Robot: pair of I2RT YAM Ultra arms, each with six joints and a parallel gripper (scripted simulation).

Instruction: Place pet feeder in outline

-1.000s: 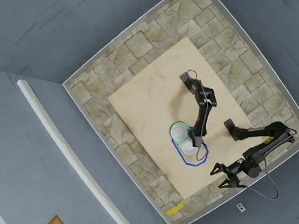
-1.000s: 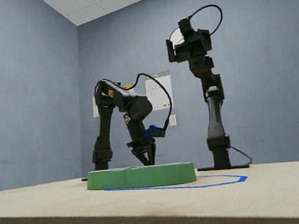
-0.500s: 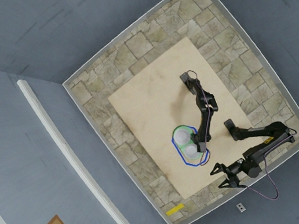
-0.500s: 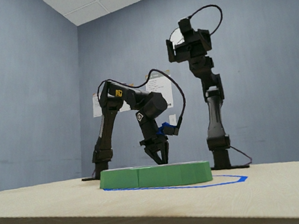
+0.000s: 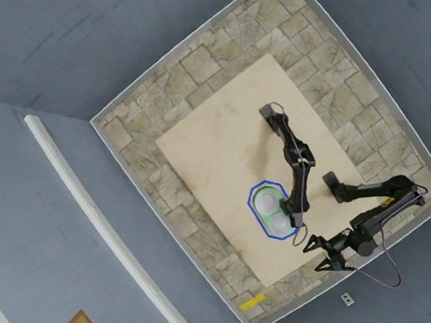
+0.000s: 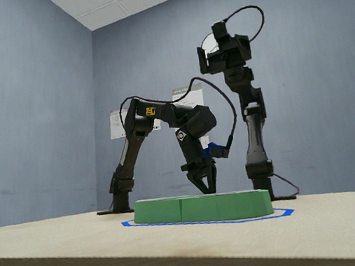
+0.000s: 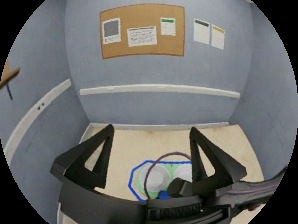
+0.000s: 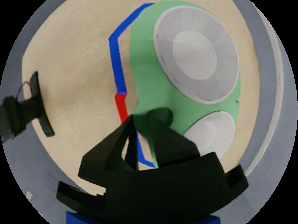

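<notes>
Right now my right hand is 80 mm short of the feeder, 20 mm to the left of it and 20 mm above it.
</notes>
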